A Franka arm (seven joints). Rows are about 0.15 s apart.
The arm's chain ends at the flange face. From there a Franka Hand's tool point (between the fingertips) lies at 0.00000 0.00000 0.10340 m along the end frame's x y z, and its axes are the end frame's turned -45 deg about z.
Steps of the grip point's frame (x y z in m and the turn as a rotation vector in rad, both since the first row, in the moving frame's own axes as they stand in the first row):
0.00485 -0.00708 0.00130 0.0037 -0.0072 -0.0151
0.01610 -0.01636 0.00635 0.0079 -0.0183 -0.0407
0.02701 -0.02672 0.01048 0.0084 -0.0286 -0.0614
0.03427 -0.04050 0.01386 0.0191 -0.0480 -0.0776
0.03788 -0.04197 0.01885 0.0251 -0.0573 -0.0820
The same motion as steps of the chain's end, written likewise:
-0.00078 -0.00870 0.00130 -0.0025 -0.0077 -0.0151
0.00172 -0.02375 0.00637 -0.0074 -0.0185 -0.0407
0.00286 -0.03955 0.01053 -0.0143 -0.0262 -0.0614
0.00041 -0.05517 0.01400 -0.0204 -0.0474 -0.0776
0.00303 -0.05906 0.01905 -0.0228 -0.0583 -0.0820

